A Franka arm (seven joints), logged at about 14 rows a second.
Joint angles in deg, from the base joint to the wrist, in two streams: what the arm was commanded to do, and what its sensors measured. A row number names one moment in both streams.
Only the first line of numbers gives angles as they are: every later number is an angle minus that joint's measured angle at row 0.
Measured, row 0:
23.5 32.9 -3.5 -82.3 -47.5 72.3 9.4
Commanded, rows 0 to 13:
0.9 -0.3 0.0 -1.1 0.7 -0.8 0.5
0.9 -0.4 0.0 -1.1 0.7 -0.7 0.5
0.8 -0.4 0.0 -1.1 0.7 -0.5 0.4
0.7 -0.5 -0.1 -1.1 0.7 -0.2 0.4
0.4 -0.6 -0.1 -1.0 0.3 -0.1 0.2
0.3 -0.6 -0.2 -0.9 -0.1 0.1 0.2
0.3 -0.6 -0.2 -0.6 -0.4 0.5 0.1
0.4 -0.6 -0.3 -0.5 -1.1 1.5 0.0
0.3 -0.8 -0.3 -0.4 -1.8 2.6 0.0
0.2 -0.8 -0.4 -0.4 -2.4 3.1 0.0
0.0 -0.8 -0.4 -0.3 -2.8 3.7 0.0
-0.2 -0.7 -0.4 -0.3 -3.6 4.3 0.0
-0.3 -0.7 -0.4 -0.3 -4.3 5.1 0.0
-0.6 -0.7 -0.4 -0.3 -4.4 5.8 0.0
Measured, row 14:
0.2 0.1 -0.8 0.2 -3.1 4.6 0.0
